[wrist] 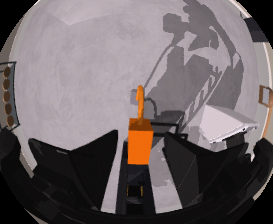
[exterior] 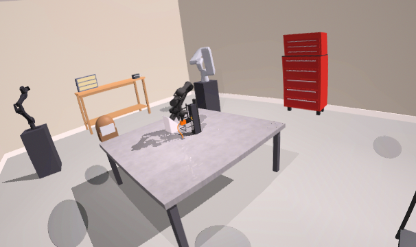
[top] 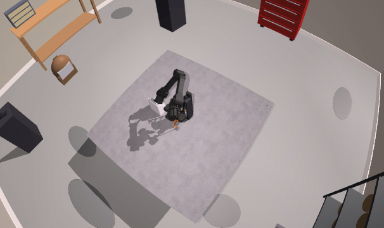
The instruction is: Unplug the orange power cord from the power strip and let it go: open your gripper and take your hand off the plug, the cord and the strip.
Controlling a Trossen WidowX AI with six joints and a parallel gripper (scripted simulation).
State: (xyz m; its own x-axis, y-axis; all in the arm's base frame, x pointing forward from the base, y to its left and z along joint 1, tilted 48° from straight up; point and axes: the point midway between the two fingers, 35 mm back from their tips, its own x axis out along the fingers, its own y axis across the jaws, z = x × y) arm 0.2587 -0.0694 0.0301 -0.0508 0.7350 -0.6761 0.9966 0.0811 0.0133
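Now: the orange plug 10 mm behind my gripper tip, 40 mm to the left of it and 10 mm below it.
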